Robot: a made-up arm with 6 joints. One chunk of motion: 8 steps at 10 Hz.
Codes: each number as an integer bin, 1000 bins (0 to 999) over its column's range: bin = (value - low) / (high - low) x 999, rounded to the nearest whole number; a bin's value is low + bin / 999 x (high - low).
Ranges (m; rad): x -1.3..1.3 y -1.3..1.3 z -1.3..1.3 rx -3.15..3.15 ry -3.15..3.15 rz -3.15..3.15
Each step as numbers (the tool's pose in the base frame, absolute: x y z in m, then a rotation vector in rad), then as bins.
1 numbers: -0.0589 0.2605 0.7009 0.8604 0.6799 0.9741
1 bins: 477 600 769 636 607 654
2 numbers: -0.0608 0.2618 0.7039 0.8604 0.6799 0.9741
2 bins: 476 600 770 636 607 654
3 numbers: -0.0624 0.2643 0.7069 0.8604 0.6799 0.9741
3 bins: 476 601 771 636 607 654
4 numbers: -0.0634 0.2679 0.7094 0.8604 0.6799 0.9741
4 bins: 475 602 772 636 607 654
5 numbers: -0.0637 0.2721 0.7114 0.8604 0.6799 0.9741
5 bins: 475 604 773 636 607 654
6 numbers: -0.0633 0.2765 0.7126 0.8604 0.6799 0.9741
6 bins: 475 606 773 636 607 654
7 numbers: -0.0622 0.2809 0.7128 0.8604 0.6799 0.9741
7 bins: 476 607 773 636 607 654
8 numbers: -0.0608 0.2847 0.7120 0.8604 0.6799 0.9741
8 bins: 476 609 773 636 607 654
